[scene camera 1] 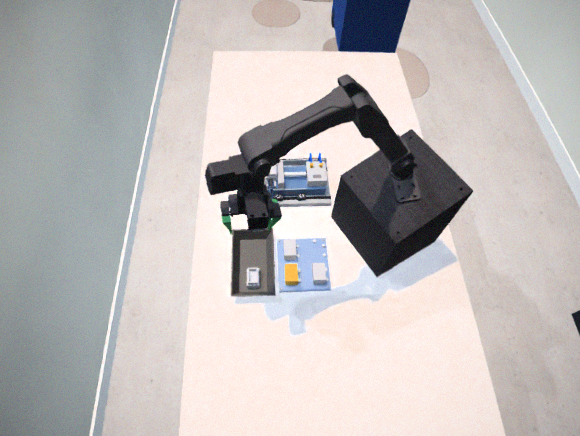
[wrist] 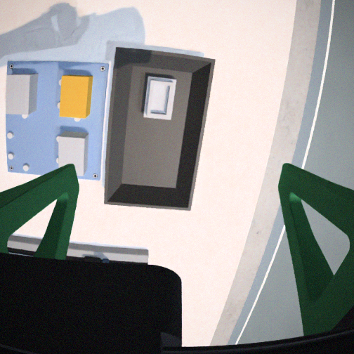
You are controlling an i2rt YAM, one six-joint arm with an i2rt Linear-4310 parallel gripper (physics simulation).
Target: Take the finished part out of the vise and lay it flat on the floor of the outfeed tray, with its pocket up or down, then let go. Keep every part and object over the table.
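Pixels of known places: gripper, fingertip midpoint: (scene camera 1: 249, 231); arm's base, origin of the base link: (scene camera 1: 401, 172).
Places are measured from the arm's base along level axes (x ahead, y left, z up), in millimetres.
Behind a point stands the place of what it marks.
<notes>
The finished part (scene camera 1: 253, 276) {z -255, x 462, y 204 mm} (wrist: 159, 98), a pale grey block, lies flat on the floor of the dark grey outfeed tray (scene camera 1: 253, 252) {z -275, x 461, y 109 mm} (wrist: 150, 155), pocket up, near the tray end away from the vise. It stands clear of the walls. My gripper (scene camera 1: 251, 229) {z 49, x 458, y 207 mm} (wrist: 178, 174) is open with wide-spread green fingers and nothing between them. It hangs above the tray's vise-side end, apart from the part. The vise (scene camera 1: 316, 173) {z -192, x 225, y -152 mm} (wrist: 125, 252) stands behind the tray, its jaws apart with a light rod showing between them; the arm hides its left end.
A blue board (scene camera 1: 310, 257) {z -280, x 268, y 136 mm} (wrist: 40, 130) beside the tray holds an orange block (scene camera 1: 291, 274) {z -244, x 340, y 209 mm} (wrist: 75, 96), two grey blocks and several small pins. The black robot base (scene camera 1: 400, 195) {z -5, x 21, y 80 mm} stands at the right. The table's edge (wrist: 270, 180) runs beyond the tray in the wrist view.
</notes>
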